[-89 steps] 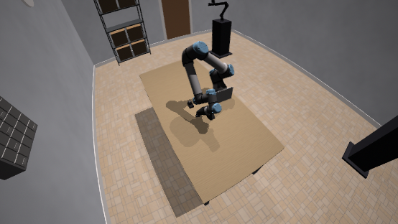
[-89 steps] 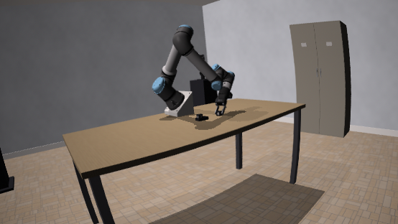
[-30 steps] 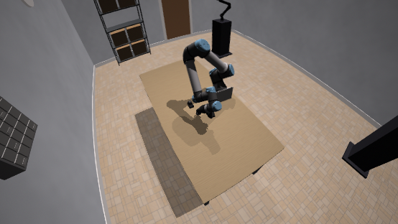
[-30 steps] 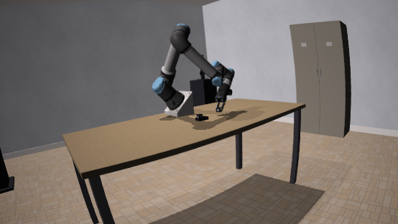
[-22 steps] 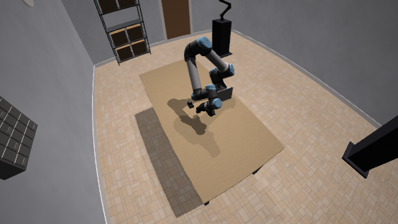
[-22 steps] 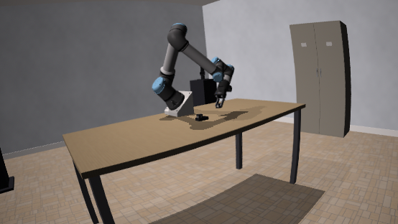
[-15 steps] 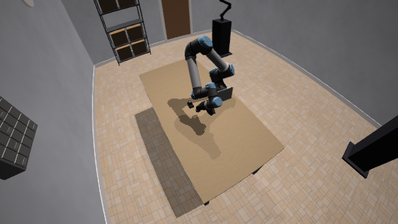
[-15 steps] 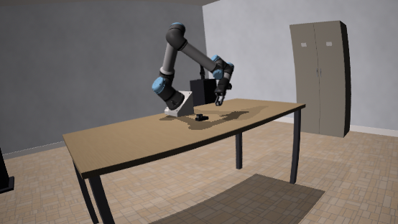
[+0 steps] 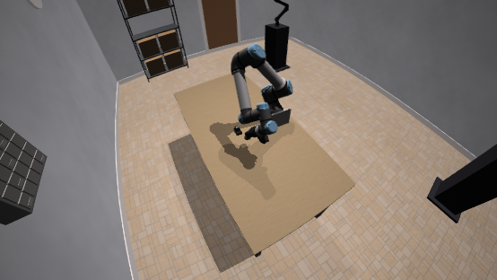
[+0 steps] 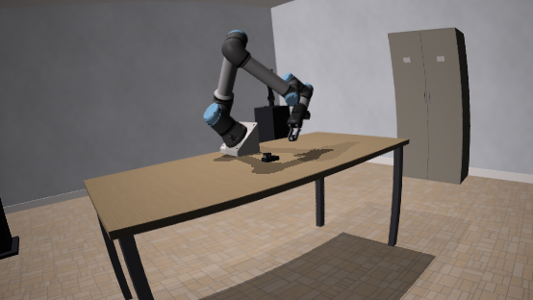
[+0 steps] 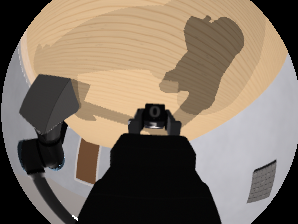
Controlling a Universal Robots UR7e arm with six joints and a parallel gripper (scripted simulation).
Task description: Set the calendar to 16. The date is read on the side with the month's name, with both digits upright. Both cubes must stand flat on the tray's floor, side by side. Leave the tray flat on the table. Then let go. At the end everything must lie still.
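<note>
My hand is 1 cm to the left of the black date cube and 1 cm above it. From my hand the other things lie so: dark calendar tray (1 cm behind, 16 cm to the right, 8 cm below).
</note>
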